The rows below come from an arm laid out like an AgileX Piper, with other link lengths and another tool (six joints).
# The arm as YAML. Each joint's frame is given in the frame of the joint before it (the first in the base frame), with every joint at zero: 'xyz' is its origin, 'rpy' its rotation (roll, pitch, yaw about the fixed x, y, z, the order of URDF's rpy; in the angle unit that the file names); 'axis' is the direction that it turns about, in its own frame. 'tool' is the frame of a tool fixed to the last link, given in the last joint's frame.
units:
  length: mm
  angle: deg
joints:
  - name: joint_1
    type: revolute
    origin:
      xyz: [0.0, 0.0, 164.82]
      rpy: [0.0, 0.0, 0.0]
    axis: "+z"
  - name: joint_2
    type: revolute
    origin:
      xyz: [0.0, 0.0, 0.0]
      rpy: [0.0, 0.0, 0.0]
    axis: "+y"
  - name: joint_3
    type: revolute
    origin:
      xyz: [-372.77, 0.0, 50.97]
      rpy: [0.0, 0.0, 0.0]
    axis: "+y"
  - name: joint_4
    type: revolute
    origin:
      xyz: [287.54, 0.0, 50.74]
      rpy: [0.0, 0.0, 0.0]
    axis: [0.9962, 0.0, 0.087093]
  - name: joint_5
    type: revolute
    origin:
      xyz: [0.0, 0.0, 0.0]
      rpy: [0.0, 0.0, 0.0]
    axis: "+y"
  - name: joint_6
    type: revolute
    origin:
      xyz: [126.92, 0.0, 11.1]
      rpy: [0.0, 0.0, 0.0]
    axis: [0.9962, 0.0, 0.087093]
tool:
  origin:
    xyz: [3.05, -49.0, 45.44]
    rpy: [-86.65, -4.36, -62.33]
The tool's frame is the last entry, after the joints.
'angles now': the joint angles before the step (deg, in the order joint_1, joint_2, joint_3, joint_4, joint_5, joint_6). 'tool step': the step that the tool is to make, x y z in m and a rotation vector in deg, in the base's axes. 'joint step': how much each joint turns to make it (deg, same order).
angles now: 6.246 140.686 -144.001 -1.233 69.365 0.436
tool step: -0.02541 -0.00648 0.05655 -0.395 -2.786 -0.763
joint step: -0.114 -6.925 4.158 -0.988 0.056 0.557
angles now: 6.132 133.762 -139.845 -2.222 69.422 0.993
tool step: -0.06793 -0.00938 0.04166 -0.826 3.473 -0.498
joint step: -0.049 -14.296 17.903 -0.659 -0.050 0.399
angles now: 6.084 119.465 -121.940 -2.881 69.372 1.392
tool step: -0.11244 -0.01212 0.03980 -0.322 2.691 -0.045
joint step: 0.000 -19.196 21.949 -0.056 -0.041 0.047
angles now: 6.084 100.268 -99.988 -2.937 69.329 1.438
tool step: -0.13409 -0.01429 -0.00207 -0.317 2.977 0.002
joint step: 0.000 -20.356 23.402 0.000 -0.053 0.000
